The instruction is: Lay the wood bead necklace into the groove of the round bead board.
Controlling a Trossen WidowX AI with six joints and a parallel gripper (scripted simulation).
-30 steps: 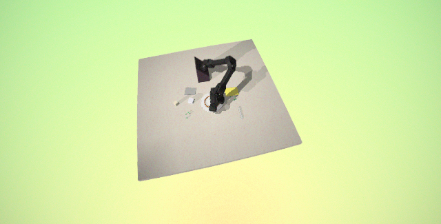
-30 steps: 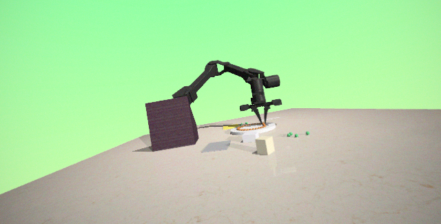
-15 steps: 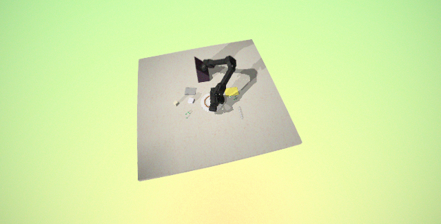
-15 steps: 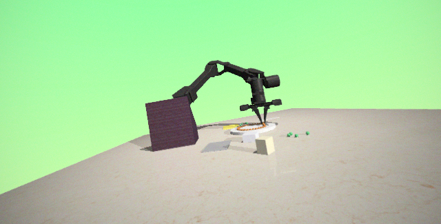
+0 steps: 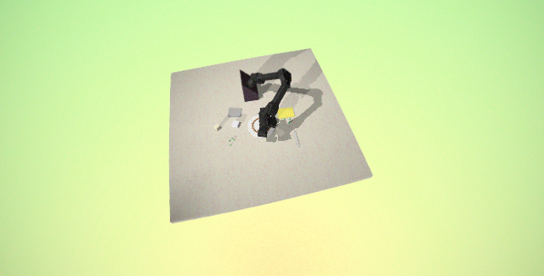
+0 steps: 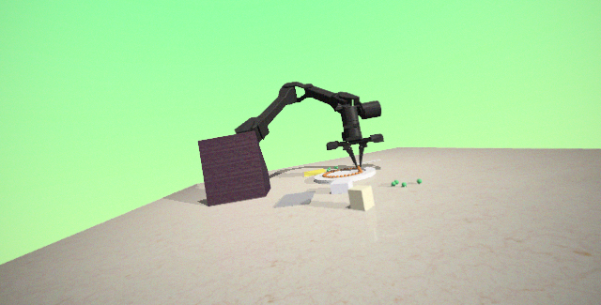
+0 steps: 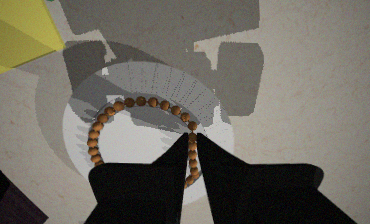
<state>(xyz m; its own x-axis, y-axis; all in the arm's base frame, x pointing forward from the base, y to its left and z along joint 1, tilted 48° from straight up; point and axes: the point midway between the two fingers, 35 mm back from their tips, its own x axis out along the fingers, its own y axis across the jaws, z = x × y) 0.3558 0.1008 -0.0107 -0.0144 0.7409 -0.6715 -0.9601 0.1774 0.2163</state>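
My gripper tip is 6 cm past the round white bead board, 1 cm to the left of it and 1 cm above it. The rest, counted from my gripper tip: thin white strip: 9 cm ahead, 21 cm to the left, 2 cm below; then yellow card: 14 cm behind, 18 cm to the left, 2 cm below; then grey flat plate: 21 cm behind, 20 cm to the right, 2 cm below.
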